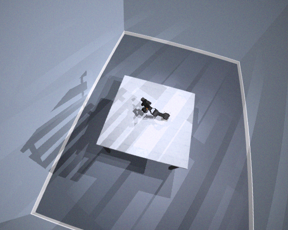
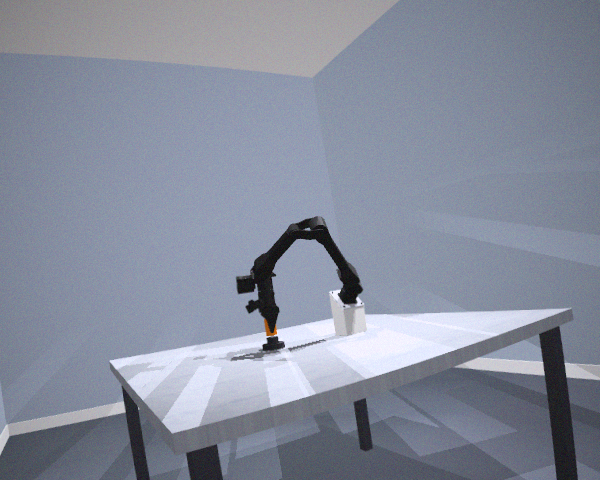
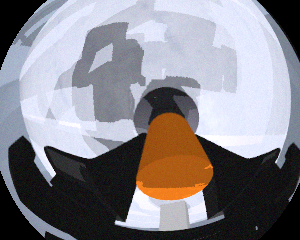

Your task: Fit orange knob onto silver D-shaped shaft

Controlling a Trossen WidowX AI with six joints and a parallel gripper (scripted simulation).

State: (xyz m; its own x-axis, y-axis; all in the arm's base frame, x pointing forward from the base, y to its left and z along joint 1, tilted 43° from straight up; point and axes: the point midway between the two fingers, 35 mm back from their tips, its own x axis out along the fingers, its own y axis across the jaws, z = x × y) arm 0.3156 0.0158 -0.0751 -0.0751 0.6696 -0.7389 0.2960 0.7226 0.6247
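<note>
My gripper tip is now 3 cm above the pedestal. Also, from my gripper tip: orange knob (3 cm above).
</note>
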